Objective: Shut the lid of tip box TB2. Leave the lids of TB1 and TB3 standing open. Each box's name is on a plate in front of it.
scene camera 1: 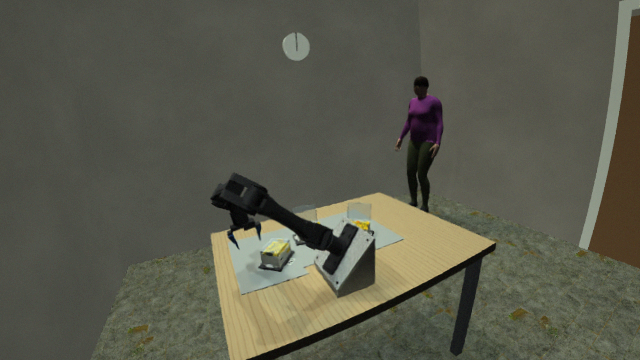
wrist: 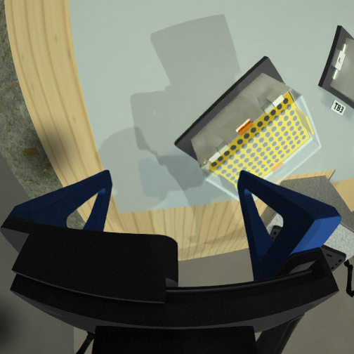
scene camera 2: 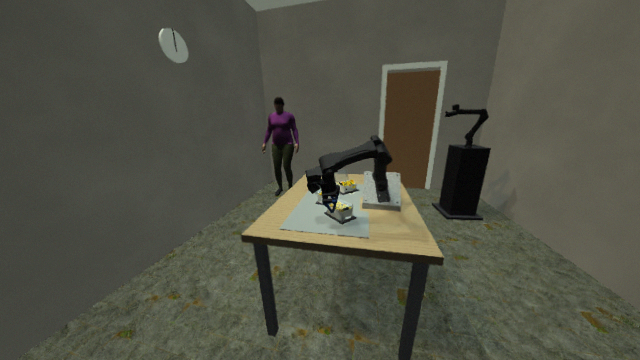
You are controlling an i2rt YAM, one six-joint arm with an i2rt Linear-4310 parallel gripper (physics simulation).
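Seen in the pictures: gripper, fingertip midpoint: [scene camera 1: 249, 244] [scene camera 2: 334, 207]; arm's base at its link origin: [scene camera 1: 341, 248] [scene camera 2: 381, 187].
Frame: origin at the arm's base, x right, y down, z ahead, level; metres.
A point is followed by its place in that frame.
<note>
The nearest tip box [scene camera 1: 275, 256] @[x -0.199, y 0.051, z 0.189 m] [scene camera 2: 342, 212] @[x -0.244, y 0.054, z 0.235 m] [wrist: 270, 140] has a clear cover lying over its yellow rack, no raised panel, and looks shut. Its name plate cannot be read. The middle box [wrist: 345, 75] is partly cut off in the wrist view, beside the plate TB3 [wrist: 338, 107]; its clear lid [scene camera 1: 306, 213] @[x 0.065, y 0.013, z 0.413 m] stands open in scene camera 1. The far box [scene camera 1: 361, 226] [scene camera 2: 348, 186] @[x 0.189, y 0.066, z 0.199 m] has its lid [scene camera 1: 359, 210] @[x 0.292, y 0.011, z 0.260 m] standing open; its name is unreadable. My gripper [scene camera 1: 248, 243] @[x -0.278, y 0.015, z 0.277 m] [wrist: 174, 177] is open and empty, above the mat beside the nearest box.
The pale mat [scene camera 1: 250, 281] @[x -0.325, y 0.117, z 0.169 m] [scene camera 2: 302, 224] @[x -0.286, y 0.117, z 0.444 m] [wrist: 115, 65] lies on the wooden table [scene camera 1: 425, 235] @[x 0.495, y 0.120, z -0.004 m] [scene camera 2: 400, 232] @[x -0.317, y 0.120, z -0.046 m]. The arm's grey wedge base [scene camera 1: 362, 272] @[x 0.010, y 0.046, z -0.115 m] stands close to the boxes. A person [scene camera 1: 425, 120] [scene camera 2: 281, 127] stands beyond the table.
</note>
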